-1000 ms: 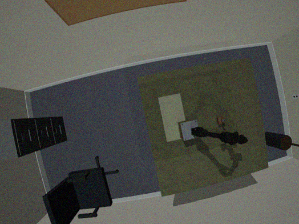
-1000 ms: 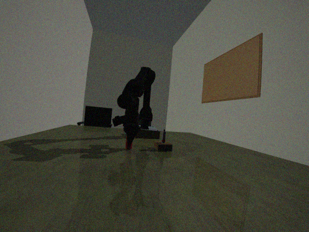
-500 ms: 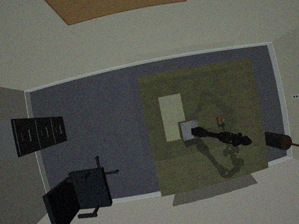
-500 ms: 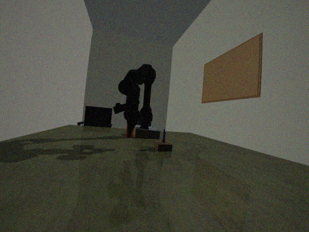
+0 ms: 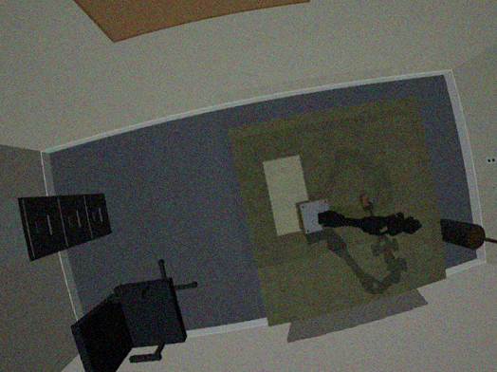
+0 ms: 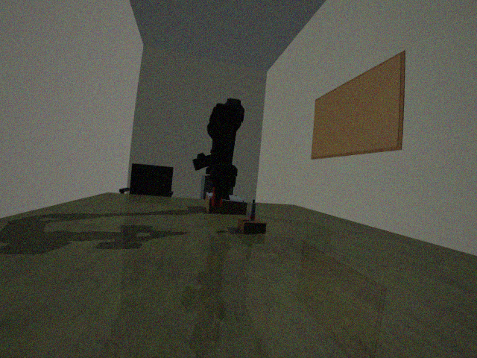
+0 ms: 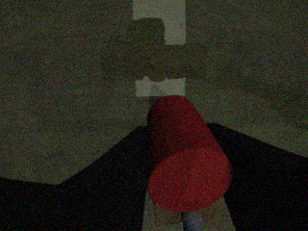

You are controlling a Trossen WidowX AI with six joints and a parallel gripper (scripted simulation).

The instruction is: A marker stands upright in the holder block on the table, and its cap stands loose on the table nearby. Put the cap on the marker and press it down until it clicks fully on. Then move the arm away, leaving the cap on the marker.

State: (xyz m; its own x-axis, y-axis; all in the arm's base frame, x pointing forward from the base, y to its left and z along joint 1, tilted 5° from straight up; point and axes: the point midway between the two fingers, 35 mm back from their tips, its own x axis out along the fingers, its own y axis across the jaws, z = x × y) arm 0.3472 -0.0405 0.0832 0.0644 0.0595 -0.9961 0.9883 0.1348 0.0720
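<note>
The brown holder block lies 120 mm to the left of my gripper tip, 80 mm below it and 40 mm behind it. From my gripper tip the other things lie so: red cap (10 mm above).
</note>
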